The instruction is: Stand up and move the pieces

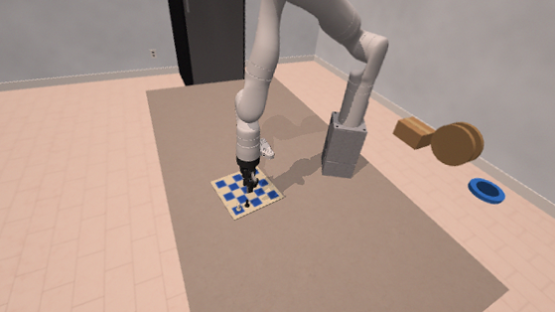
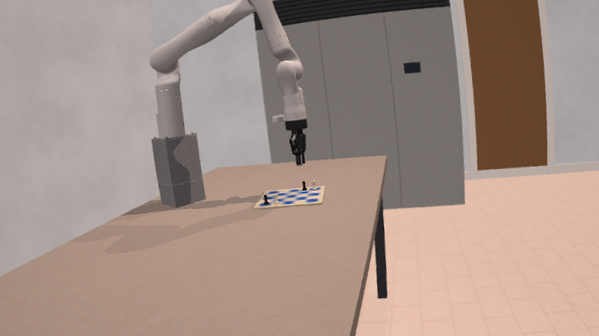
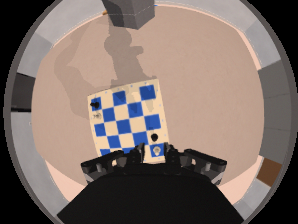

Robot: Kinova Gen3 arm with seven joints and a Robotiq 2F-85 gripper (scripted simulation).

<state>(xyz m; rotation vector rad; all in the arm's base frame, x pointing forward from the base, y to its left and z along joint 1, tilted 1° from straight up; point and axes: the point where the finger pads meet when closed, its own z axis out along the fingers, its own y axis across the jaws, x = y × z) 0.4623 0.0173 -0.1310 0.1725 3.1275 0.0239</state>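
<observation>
Right now my hand is 110 mm above the cream chessboard, 80 mm to the left of it and 30 mm past it.
</observation>
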